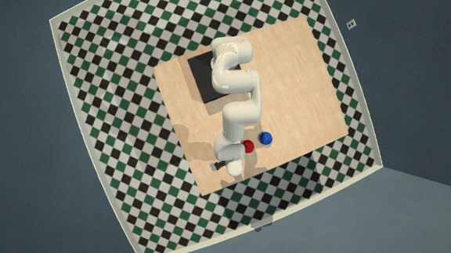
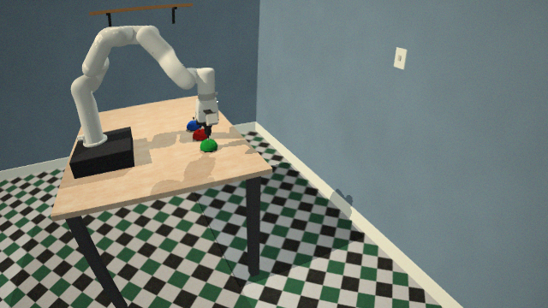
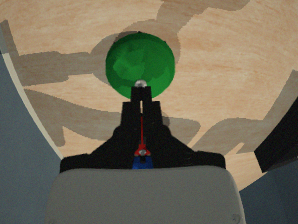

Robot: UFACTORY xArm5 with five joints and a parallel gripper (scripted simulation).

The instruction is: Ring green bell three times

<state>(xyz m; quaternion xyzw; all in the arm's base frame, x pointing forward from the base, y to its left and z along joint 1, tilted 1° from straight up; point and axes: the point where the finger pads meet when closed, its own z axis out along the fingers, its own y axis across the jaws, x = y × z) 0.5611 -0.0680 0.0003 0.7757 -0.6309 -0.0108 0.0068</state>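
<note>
My gripper is now 5 cm above the green bell. From my hand the other things lie so: blue bell 26 cm to the left, 5 cm below, 5 cm behind; red bell 13 cm to the left, 5 cm below, 3 cm behind.
</note>
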